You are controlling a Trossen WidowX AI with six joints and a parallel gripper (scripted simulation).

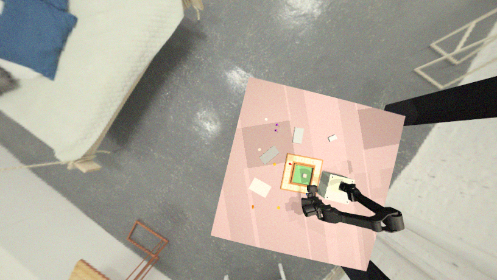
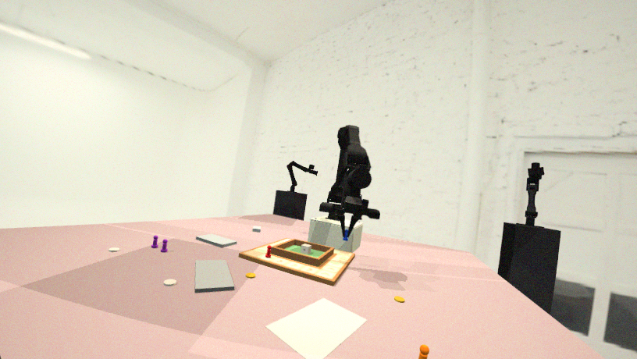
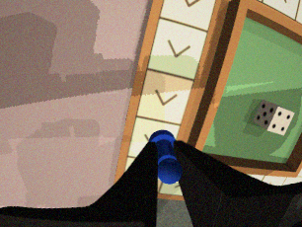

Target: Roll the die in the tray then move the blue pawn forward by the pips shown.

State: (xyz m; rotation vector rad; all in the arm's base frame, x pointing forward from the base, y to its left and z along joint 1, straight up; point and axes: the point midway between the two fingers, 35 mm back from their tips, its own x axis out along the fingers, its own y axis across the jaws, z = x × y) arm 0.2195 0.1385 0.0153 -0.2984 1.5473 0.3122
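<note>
The white die lies 12 cm to the right of my gripper tip, 6 cm below it and 4 cm ahead of it. Also, from my gripper tip: red pawn: 17 cm ahead, 16 cm to the right, 6 cm below; then cream sheet: 32 cm ahead, 9 cm to the left, 9 cm below; then blue pawn: 1 cm above.
</note>
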